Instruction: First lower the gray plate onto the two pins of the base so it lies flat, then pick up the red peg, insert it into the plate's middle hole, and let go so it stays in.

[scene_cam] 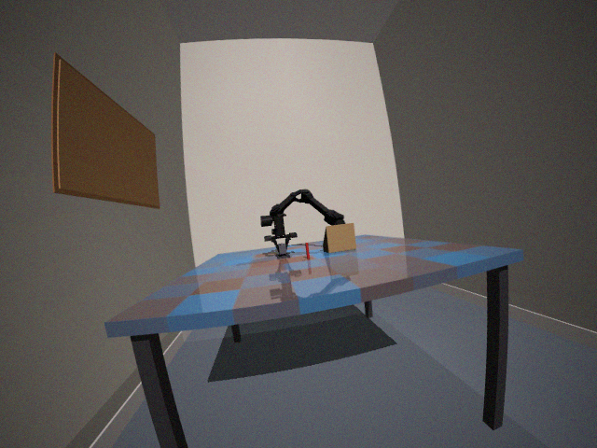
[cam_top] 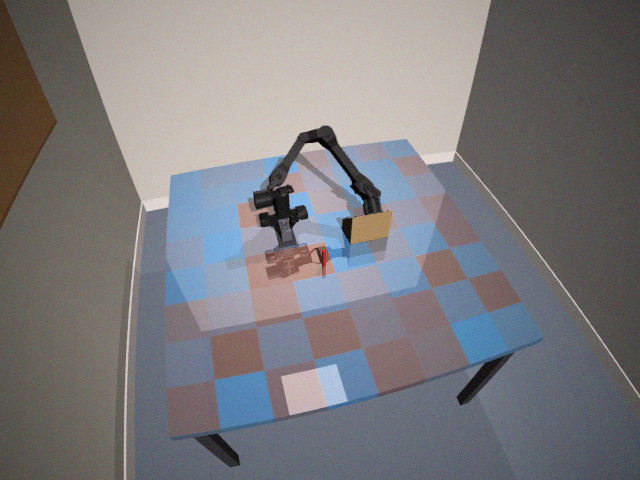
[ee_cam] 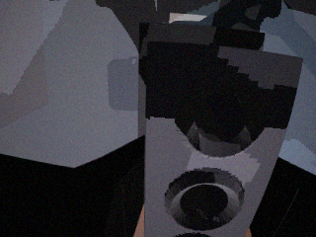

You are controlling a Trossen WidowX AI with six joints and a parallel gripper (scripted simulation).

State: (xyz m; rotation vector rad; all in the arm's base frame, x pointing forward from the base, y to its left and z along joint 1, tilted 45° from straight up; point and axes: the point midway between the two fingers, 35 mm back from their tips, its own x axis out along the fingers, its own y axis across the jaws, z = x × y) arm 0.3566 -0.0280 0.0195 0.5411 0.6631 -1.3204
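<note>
The dark base is 20 mm below my gripper tip. Also, from my gripper tip: gray plate 30 mm above; then red peg 170 mm to the left, 140 mm behind, 10 mm above.
</note>
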